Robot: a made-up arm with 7 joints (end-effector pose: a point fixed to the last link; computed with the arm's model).
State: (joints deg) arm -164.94 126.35 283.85 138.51 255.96 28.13 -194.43
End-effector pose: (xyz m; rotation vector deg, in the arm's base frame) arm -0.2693 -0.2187 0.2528 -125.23 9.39 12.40
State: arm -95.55 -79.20 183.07 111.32 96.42 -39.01 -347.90
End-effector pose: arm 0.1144 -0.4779 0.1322 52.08 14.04 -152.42
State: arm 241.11 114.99 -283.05 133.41 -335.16 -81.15 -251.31
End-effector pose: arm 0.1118 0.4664 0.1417 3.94 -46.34 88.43
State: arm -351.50 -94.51 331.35 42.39 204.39 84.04 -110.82
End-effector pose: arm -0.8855 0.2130 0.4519 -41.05 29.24 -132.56
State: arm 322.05 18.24 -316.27 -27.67 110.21 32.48 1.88
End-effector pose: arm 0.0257 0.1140 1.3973 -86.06 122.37 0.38
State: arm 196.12 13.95 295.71 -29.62 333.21 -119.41 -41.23
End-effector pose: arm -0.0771 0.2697 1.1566 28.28 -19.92 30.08
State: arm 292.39 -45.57 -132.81 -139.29 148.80 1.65 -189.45
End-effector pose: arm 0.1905 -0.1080 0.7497 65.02 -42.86 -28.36
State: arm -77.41 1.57 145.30 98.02 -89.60 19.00 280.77
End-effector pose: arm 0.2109 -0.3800 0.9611 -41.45 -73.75 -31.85
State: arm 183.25 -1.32 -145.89 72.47 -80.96 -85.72 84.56
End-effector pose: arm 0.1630 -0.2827 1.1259 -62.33 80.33 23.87
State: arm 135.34 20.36 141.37 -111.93 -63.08 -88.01 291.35
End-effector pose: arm -0.0032 -0.3635 0.7711 -109.02 -21.45 132.12
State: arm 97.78 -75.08 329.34 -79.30 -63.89 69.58 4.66
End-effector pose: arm 0.0006 0.7747 0.2819 36.76 -46.16 0.68
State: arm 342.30 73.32 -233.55 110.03 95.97 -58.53 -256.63
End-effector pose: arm 0.4765 -0.2273 0.6814 -61.10 -11.45 -2.90
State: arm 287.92 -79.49 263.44 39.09 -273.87 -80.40 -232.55
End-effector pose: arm -0.4244 -0.7625 0.4468 -20.76 -0.66 -19.91
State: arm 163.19 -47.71 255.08 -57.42 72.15 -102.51 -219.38
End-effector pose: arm 0.4354 0.4395 0.8700 26.59 13.97 -133.22
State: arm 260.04 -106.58 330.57 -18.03 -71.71 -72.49 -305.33
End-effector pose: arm 0.3533 -0.7975 0.1179 54.82 -81.78 -55.40
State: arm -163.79 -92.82 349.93 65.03 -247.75 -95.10 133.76
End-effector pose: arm 0.6056 -0.3251 0.6659 -48.82 72.46 27.64
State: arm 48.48 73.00 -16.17 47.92 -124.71 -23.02 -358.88
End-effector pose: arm 0.6220 -0.6693 0.3504 -35.21 -26.58 -3.57
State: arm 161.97 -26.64 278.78 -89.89 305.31 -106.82 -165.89
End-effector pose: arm 0.0554 0.3355 0.9205 -69.79 49.02 -44.49
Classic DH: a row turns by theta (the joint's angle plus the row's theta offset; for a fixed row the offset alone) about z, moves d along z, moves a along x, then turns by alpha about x. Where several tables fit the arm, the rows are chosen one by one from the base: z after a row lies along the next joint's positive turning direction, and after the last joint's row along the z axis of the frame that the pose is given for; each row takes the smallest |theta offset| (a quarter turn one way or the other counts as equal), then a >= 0, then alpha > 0; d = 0 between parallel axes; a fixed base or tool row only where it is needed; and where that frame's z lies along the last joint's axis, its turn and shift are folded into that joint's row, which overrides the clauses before.
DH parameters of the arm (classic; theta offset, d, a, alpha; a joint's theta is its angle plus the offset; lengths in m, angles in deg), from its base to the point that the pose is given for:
base (fixed): 0 0 0 180
joint 1: 0 -0.4324 0 90
joint 2: 0 -0.0174 0 -90
joint 3: 0 -0.5813 0 90
joint 4: 0 -0.0146 0 -90
joint 5: 0 -0.3085 0 90
joint 6: 0 -0.0003 0 -90
joint 7: 0 -0.1366 0 0

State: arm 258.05 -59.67 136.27 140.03 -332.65 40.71 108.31
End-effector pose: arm 0.1735 -0.2488 0.3802 20.15 46.14 -74.43
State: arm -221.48 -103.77 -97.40 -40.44 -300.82 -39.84 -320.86
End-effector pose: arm 0.4116 0.7978 0.2058 59.50 -26.96 87.64
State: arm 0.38 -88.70 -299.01 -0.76 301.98 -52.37 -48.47
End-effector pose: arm -0.9750 -0.0082 0.3312 45.49 16.08 125.41
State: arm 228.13 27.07 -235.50 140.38 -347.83 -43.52 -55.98
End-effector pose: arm 0.2279 0.1844 0.8061 -120.85 -43.02 117.67
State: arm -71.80 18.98 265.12 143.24 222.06 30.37 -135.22
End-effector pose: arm -0.2505 0.1182 0.7065 24.74 72.03 60.27
